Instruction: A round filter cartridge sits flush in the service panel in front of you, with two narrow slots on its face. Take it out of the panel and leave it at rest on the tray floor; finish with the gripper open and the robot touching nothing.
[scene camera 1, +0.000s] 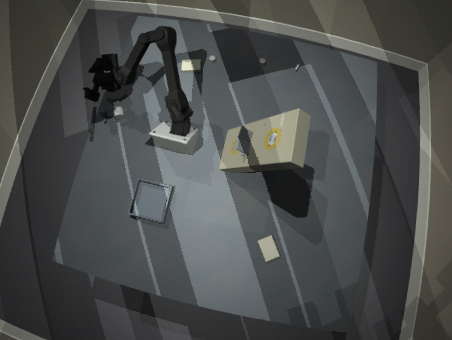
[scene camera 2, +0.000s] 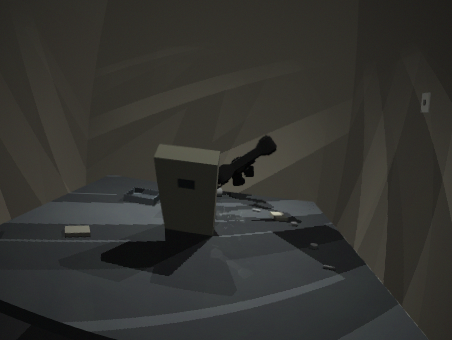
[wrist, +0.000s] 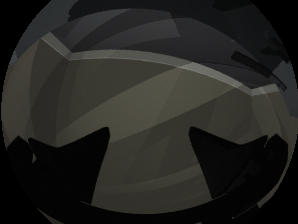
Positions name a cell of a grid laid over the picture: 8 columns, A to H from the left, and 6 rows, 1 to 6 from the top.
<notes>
The gripper (wrist: E4) is open and holds nothing. Further things: a beige service panel (scene camera 2: D4) and a tray (scene camera 1: C4).
The beige service panel also shows in scene camera 1 (scene camera 1: F3).
</notes>
